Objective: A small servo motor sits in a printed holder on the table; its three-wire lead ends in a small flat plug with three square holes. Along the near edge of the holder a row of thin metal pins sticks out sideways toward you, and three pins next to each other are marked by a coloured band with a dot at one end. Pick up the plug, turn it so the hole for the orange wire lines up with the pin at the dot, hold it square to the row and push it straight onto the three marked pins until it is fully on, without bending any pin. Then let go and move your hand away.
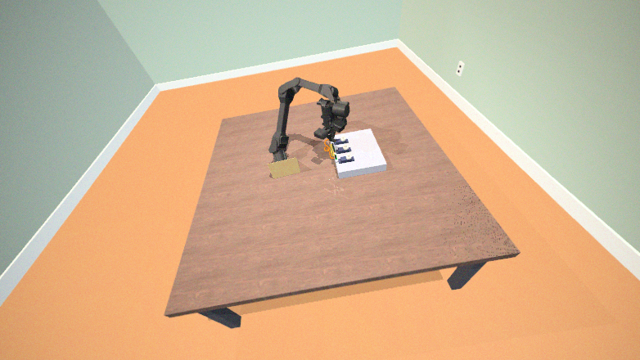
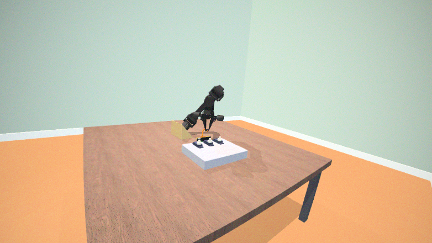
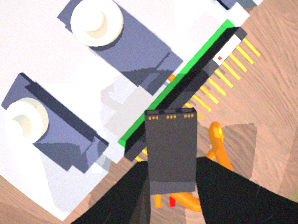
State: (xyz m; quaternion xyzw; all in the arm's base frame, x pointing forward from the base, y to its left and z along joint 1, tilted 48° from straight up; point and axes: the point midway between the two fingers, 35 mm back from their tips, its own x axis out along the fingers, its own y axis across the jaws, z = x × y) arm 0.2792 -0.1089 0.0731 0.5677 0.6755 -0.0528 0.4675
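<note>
Now: the red dot 50 mm to the right of my gripper tip and 50 mm below it. From my gripper tip the other things lie so: holder 160 mm ahead, 50 mm to the right, 90 mm below.
</note>
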